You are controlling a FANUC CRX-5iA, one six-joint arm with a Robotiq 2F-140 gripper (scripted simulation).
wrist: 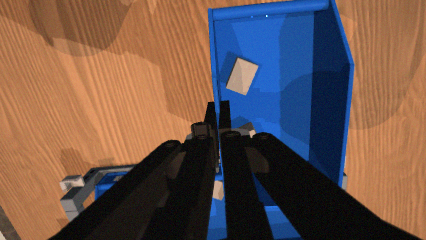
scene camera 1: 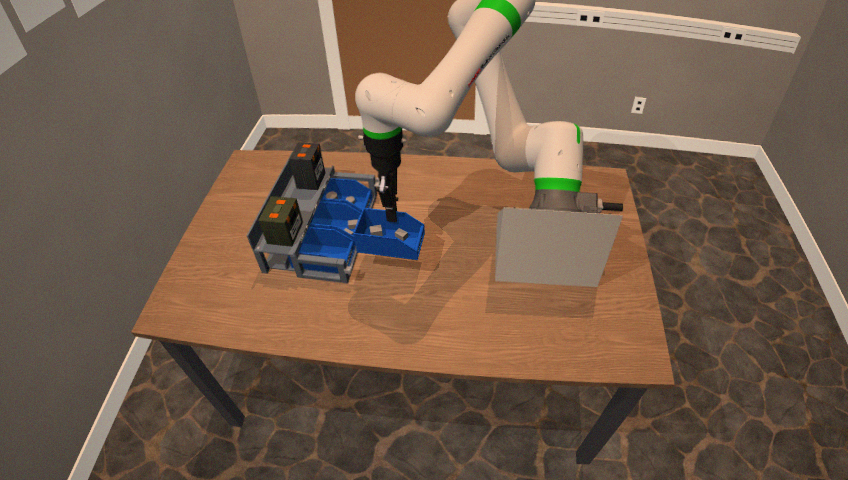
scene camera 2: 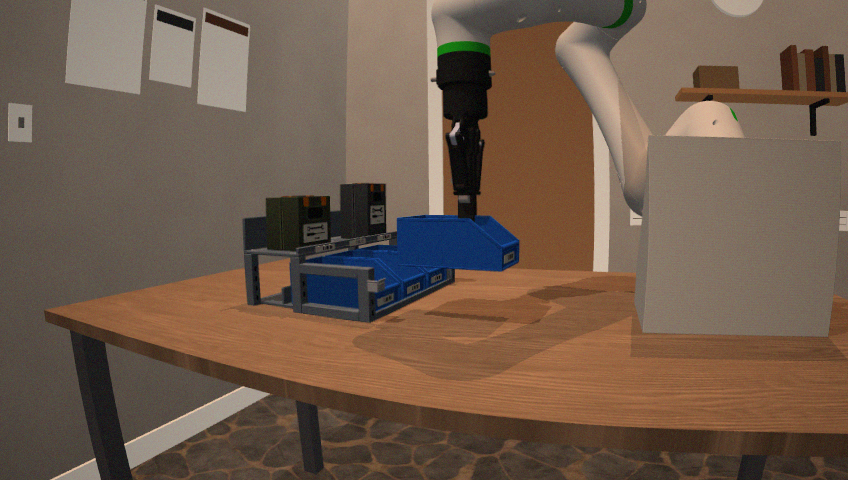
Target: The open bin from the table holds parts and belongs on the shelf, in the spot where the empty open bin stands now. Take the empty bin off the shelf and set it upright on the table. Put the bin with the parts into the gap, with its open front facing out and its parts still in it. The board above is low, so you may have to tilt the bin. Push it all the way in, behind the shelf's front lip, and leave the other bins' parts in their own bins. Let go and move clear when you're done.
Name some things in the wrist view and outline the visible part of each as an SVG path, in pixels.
My gripper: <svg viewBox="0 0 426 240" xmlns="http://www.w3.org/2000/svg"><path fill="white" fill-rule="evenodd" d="M47 239L207 240L216 167L219 167L220 141L227 238L220 240L274 240L264 204L260 202L252 173L254 173L257 180L303 240L423 240L382 220L273 134L261 132L254 134L251 138L249 130L231 128L229 100L220 101L218 128L214 102L208 102L204 122L197 122L191 125L191 133L186 136L184 143L181 143L179 140L167 140L160 144L57 234Z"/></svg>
A grey shelf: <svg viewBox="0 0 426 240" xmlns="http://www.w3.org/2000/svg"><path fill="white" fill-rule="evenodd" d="M343 173L342 188L346 191L348 176ZM137 164L91 168L83 177L82 175L66 176L60 186L63 193L67 193L60 199L60 202L69 222L85 209L83 202L93 191L95 193L95 186L104 176L108 177L114 172L129 171Z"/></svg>
